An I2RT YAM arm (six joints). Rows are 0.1 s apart.
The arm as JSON. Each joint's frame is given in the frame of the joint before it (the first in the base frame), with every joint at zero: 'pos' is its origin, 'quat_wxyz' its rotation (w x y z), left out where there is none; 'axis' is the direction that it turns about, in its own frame. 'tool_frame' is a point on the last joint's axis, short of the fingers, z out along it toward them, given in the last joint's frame.
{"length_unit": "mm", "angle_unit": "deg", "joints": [
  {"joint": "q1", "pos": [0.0, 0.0, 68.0], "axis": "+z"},
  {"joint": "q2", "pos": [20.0, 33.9, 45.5], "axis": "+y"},
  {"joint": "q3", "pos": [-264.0, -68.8, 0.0], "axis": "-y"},
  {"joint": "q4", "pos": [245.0, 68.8, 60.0], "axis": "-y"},
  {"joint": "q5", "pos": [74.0, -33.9, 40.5], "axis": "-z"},
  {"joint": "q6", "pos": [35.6, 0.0, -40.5], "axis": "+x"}
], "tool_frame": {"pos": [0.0, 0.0, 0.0], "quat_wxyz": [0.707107, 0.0, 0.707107, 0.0]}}
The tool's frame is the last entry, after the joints.
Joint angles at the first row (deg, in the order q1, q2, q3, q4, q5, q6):
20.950 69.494 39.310 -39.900 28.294 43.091
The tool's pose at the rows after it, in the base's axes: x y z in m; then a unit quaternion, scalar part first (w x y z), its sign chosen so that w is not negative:
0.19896 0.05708 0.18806 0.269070 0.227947 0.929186 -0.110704
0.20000 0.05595 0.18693 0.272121 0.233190 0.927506 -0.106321
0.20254 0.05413 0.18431 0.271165 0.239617 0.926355 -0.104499
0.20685 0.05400 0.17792 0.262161 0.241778 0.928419 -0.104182
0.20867 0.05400 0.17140 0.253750 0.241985 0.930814 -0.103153
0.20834 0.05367 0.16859 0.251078 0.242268 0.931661 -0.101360
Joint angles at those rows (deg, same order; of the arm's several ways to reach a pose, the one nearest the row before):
20.601 69.800 38.938 -38.961 27.748 43.135
20.163 69.801 38.588 -37.953 27.463 43.244
19.398 70.456 38.369 -36.905 27.092 43.288
18.873 72.401 38.260 -35.659 26.370 43.287
18.612 73.778 37.758 -34.545 25.671 43.288
18.501 74.019 37.278 -33.976 25.299 43.286

